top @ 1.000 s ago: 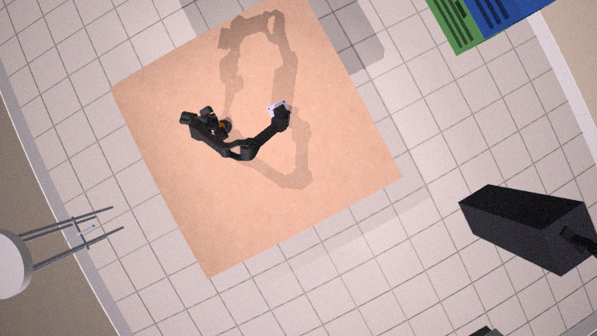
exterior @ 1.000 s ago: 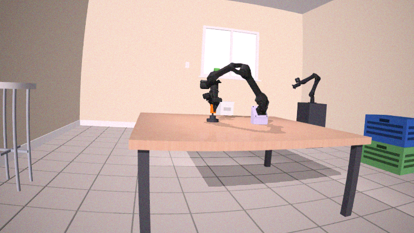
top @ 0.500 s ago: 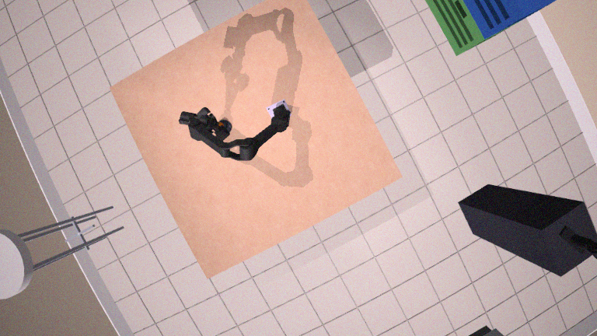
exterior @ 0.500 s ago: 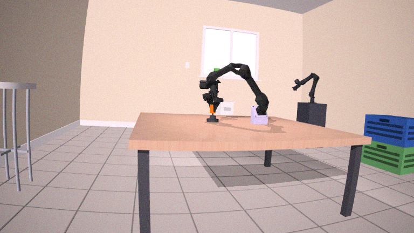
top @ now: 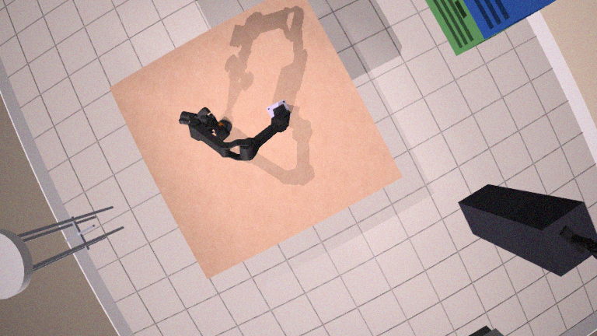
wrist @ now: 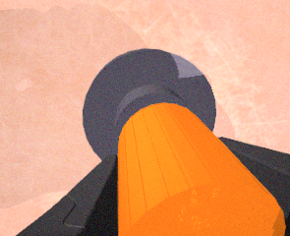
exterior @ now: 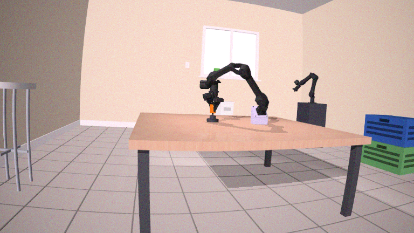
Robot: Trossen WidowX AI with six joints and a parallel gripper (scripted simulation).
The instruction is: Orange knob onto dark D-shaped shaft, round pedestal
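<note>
The orange knob lies 20 mm above my gripper tip. The rest, counted from my gripper tip: round pedestal 40 mm below.
</note>
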